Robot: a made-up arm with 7 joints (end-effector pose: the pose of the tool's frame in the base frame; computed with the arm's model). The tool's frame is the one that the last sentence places.
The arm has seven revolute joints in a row. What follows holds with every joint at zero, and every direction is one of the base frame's.
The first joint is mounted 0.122 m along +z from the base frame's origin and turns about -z.
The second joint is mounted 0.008 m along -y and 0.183 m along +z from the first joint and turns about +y.
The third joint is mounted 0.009 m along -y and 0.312 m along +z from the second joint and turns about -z.
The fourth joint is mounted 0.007 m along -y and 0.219 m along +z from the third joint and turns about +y.
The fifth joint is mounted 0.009 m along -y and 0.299 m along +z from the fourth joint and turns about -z.
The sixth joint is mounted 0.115 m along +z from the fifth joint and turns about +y.
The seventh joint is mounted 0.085 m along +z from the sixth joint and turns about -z.
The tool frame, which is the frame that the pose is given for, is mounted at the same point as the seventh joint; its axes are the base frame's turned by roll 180, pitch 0 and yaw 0 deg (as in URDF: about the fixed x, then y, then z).
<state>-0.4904 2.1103 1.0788 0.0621 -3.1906 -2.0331 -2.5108</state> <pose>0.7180 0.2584 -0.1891 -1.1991 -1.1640 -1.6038</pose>
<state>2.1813 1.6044 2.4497 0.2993 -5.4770 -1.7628 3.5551</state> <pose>-0.6064 -0.7086 0.2934 0.0999 0.0222 1.1609</pose>
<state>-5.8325 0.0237 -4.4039 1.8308 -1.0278 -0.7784 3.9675</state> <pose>-0.3678 -0.3121 0.7486 -2.3891 -0.3789 -2.0025</pose>
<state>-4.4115 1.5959 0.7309 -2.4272 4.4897 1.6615 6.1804</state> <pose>0.1280 -0.2652 0.4429 0.7794 -0.3098 -2.5429</pose>
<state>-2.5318 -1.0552 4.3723 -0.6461 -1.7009 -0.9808 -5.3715</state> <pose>0.7154 -0.2031 0.9002 -2.8930 1.1081 0.0136</pose>
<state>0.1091 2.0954 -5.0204 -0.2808 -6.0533 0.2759 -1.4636</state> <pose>0.9091 -0.0122 -0.1548 -1.6095 0.1144 2.6027</pose>
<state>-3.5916 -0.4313 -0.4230 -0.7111 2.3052 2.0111 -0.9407</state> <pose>0.3961 0.4144 0.9205 -0.9528 0.8672 -2.5759</pose>
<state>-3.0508 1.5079 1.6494 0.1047 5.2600 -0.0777 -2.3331</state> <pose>-1.0137 0.1564 0.3949 -1.3428 1.3584 -1.3383</pose>
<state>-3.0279 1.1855 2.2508 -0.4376 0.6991 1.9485 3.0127</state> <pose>-0.8497 -0.0122 0.6301 0.4472 -2.6331 0.1800</pose>
